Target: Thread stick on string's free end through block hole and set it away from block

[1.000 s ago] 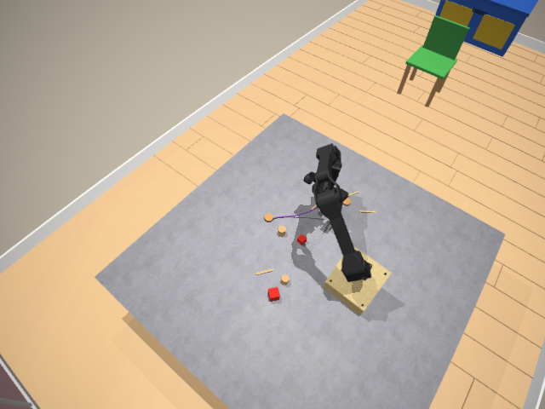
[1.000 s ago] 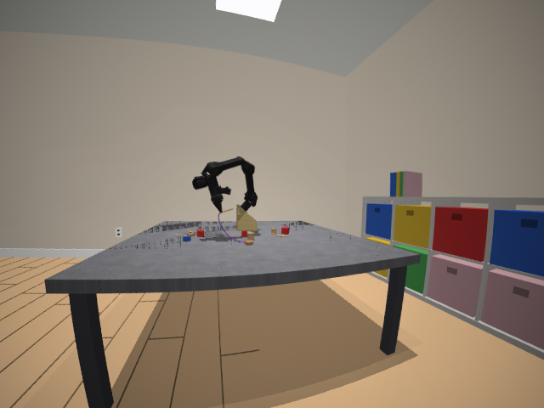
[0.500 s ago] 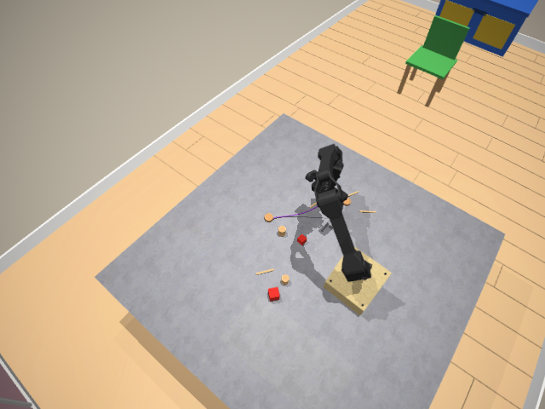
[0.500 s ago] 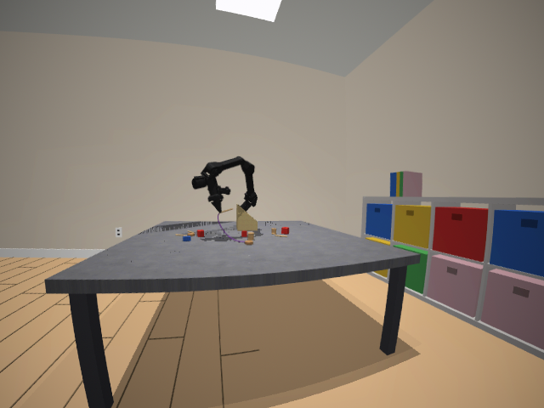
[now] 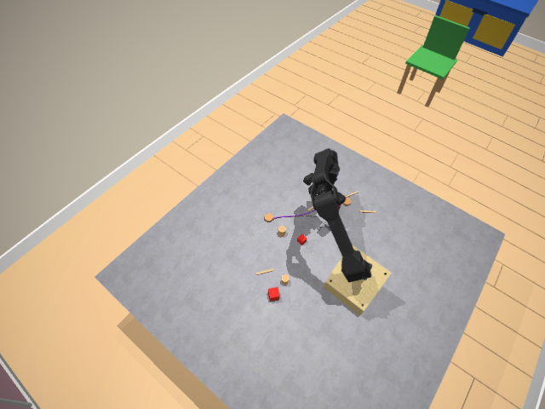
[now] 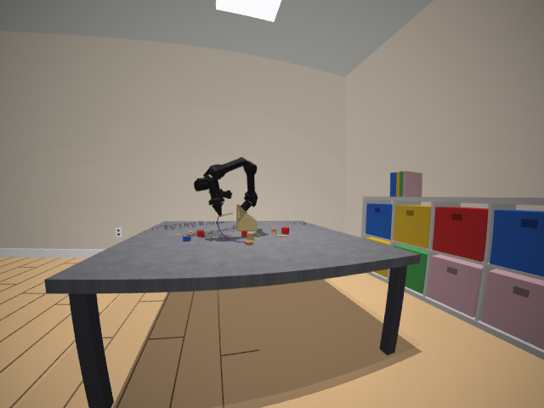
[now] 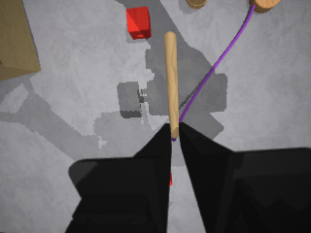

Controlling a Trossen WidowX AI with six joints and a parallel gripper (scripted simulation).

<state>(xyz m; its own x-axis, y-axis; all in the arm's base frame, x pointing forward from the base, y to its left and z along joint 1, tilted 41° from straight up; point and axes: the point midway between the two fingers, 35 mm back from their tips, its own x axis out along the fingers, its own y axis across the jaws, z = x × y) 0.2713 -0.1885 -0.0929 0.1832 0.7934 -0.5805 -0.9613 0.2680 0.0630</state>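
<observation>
The red wooden block is 140 mm to the left of my gripper tip and 100 mm below it. Also, from my gripper tip: blue piece 180 mm to the right, 110 mm below, 50 mm ahead; then wooden cylinder 150 mm to the left, 100 mm below, 90 mm ahead; then stick on the string 10 mm to the left, 10 mm above.
</observation>
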